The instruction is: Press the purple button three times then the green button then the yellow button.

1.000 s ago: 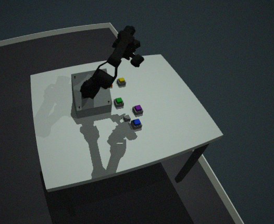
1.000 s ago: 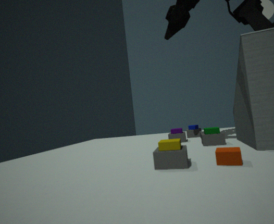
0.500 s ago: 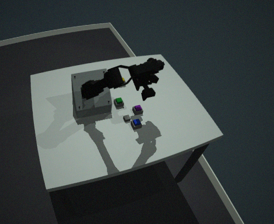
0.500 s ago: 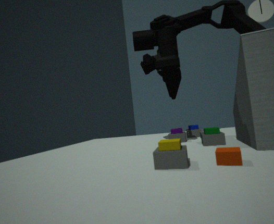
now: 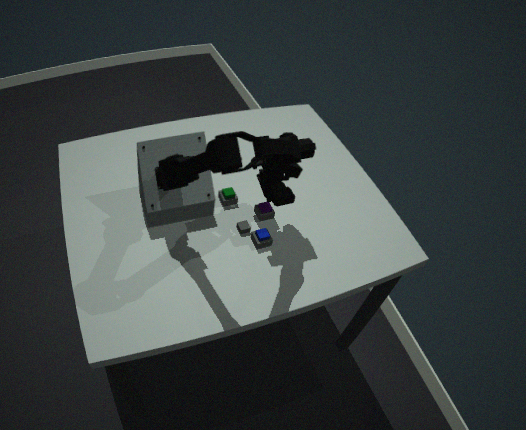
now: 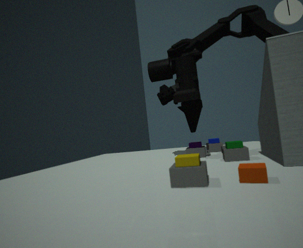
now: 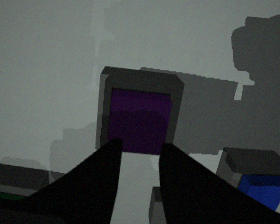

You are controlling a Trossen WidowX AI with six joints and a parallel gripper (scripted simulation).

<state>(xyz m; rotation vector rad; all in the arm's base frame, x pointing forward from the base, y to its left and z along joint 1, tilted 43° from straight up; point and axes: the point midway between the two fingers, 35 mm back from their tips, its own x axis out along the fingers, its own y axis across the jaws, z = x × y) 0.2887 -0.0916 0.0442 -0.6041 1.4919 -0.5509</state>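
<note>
Right now the purple button is 30 mm below my gripper tip. The rest, counted from my gripper tip: small grey block 80 mm behind, 60 mm below, 40 mm to the right; blue button 100 mm to the right, 50 mm behind, 30 mm below; green button 90 mm behind, 80 mm to the left, 30 mm below.
</note>
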